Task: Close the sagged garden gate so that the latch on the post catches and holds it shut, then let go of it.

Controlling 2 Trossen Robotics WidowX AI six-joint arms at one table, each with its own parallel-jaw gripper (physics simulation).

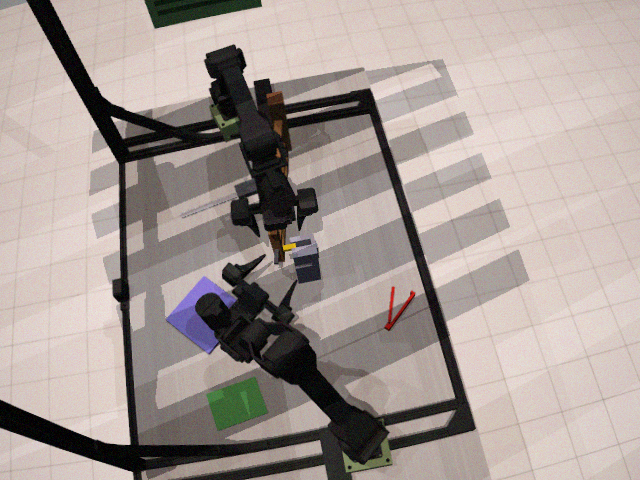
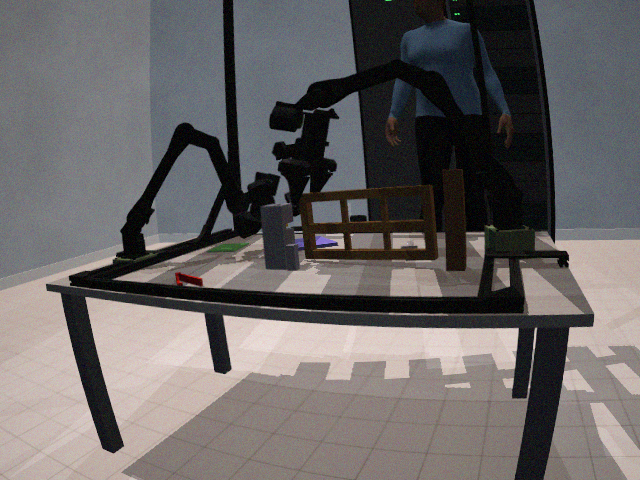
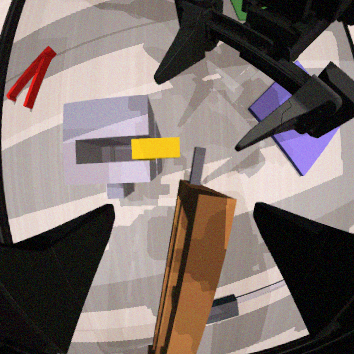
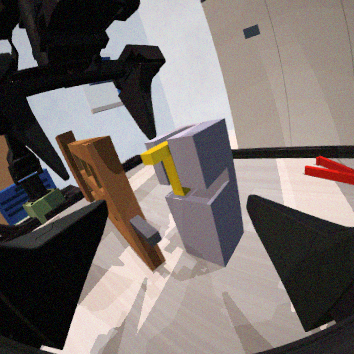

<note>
My left gripper (image 2: 303,202) is open and holds nothing. Also in view: a thin grey rod (image 3: 225,307). My right gripper (image 1: 281,267) is open, with nothing in its grasp. Also in view: a brown wooden gate (image 2: 428,224), a grey latch post (image 4: 208,218), a yellow latch (image 3: 162,147) and a hinge post (image 2: 453,181).
My left gripper also shows in image 1 (image 1: 279,232), in image 3 (image 3: 185,210) and in image 4 (image 4: 115,154). My right gripper shows as well in image 2 (image 2: 278,216), in image 3 (image 3: 192,110) and in image 4 (image 4: 178,204). The brown wooden gate also shows in image 1 (image 1: 277,237), in image 3 (image 3: 202,219) and in image 4 (image 4: 96,158). Image 4 does not show the thin grey rod, which is hidden by my right gripper.
</note>
